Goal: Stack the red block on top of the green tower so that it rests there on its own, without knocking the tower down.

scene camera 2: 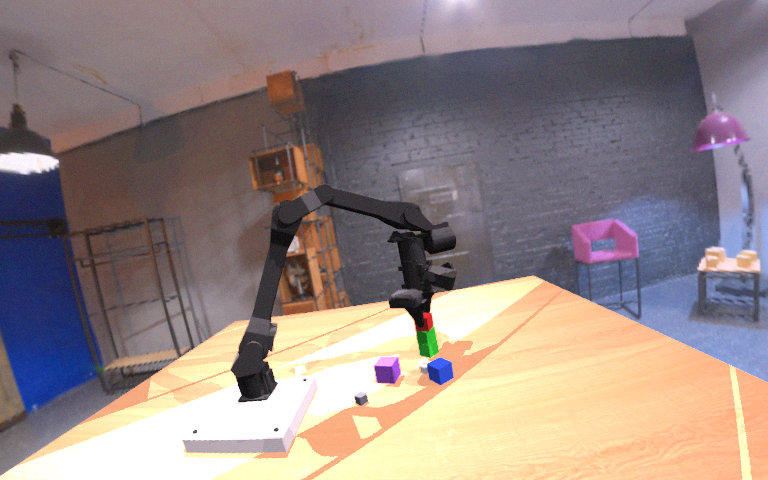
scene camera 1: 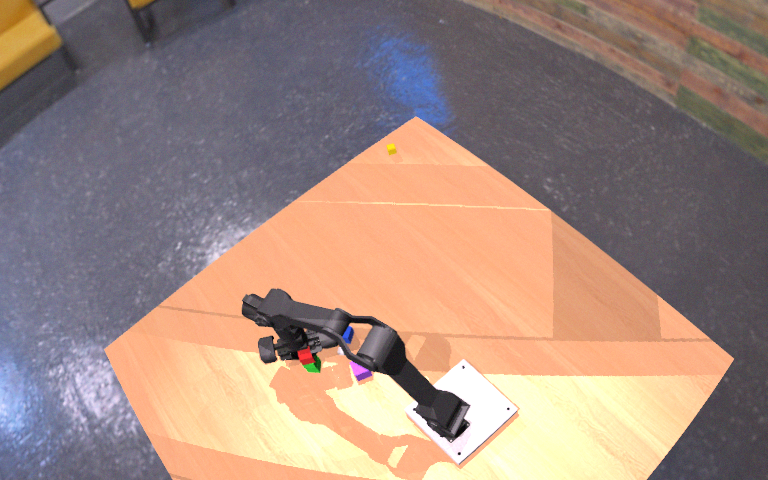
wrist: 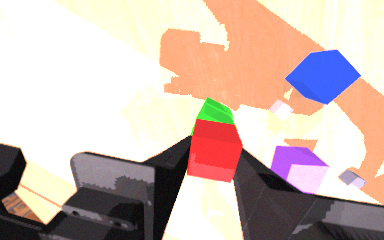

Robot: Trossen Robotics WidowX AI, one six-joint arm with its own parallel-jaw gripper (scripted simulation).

Observation:
The gripper holds a red block. Further things: a blue block.
The gripper also shows in scene camera 1 and in the wrist view.

